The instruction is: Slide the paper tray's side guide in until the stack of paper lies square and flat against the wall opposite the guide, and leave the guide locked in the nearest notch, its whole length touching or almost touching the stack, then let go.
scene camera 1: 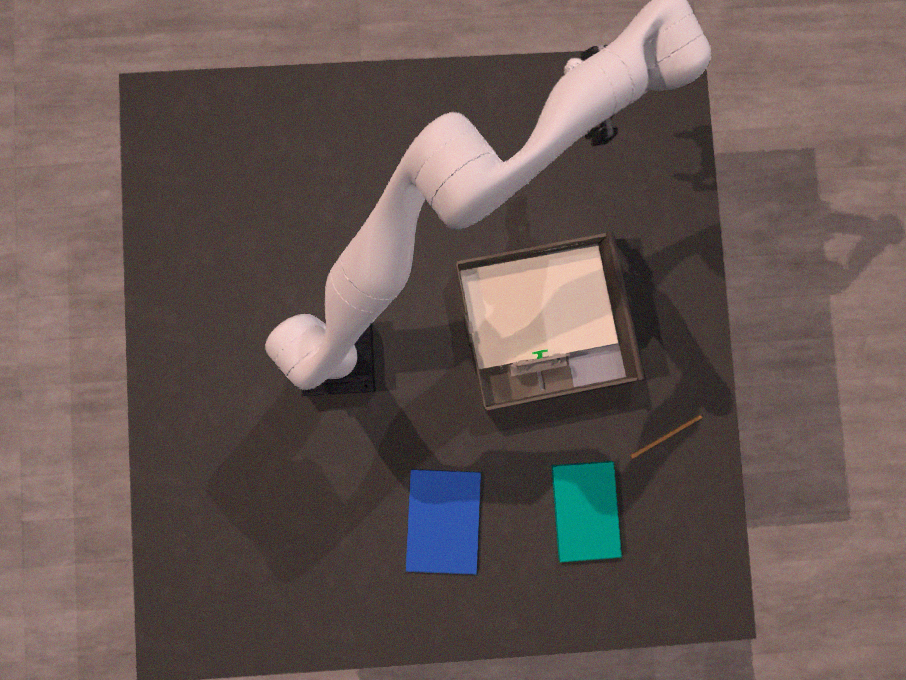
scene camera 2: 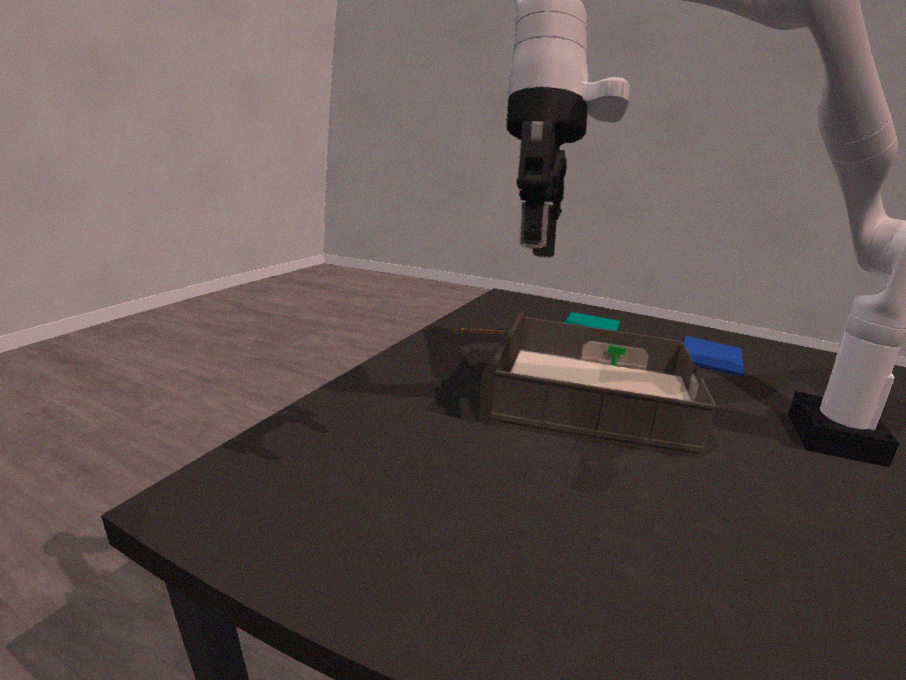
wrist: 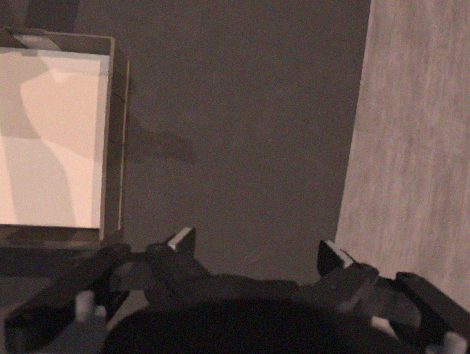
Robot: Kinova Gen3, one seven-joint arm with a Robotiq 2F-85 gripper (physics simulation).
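Frame: origin at the arm's base, x ahead, y right, z down, level; centimetres.
Where they show: gripper, fingertip midpoint: [scene camera 2: 538, 252] [wrist: 255, 248]; arm's base, origin of the base link: [scene camera 2: 845, 416].
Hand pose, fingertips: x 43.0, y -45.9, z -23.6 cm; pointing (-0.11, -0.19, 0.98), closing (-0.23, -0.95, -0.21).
Each offset is from my fingertips to the top centre of the thing.
The paper tray {dx +0.1, dy +35.3, dz +18.6 cm} [scene camera 1: 622, 311] [scene camera 2: 622, 417] [wrist: 106, 150] stands on the table. The cream paper stack {dx -1.6, dy +32.3, dz +24.0 cm} [scene camera 1: 541, 300] [scene camera 2: 563, 368] [wrist: 82, 110] looks flat and lies along the wall opposite the guide; a narrow paler strip shows beside its top sheet there, and I cannot tell its exact contact with the wall. The side guide {dx -1.2, dy +42.5, dz +20.0 cm} [scene camera 1: 528, 366] [scene camera 2: 594, 352], a short upright plate with a green tab {dx -1.4, dy +41.6, dz +20.1 cm} [scene camera 1: 539, 354] [scene camera 2: 616, 351], stands at the stack's near edge, touching or almost touching it. Its notch is hidden. My gripper [scene camera 2: 540, 235] [wrist: 255, 248] is open and empty, high above the table, away from the tray.
A blue block {dx -18.1, dy +78.7, dz +27.4 cm} [scene camera 1: 443, 521] [scene camera 2: 713, 355] and a teal block {dx +11.8, dy +74.3, dz +26.4 cm} [scene camera 1: 587, 512] [scene camera 2: 592, 321] lie beyond the guide side of the tray. A thin orange stick {dx +28.2, dy +57.5, dz +27.5 cm} [scene camera 1: 666, 436] [scene camera 2: 483, 331] lies near the teal block. The table's edge [wrist: 352, 145] runs right of the tray in the wrist view.
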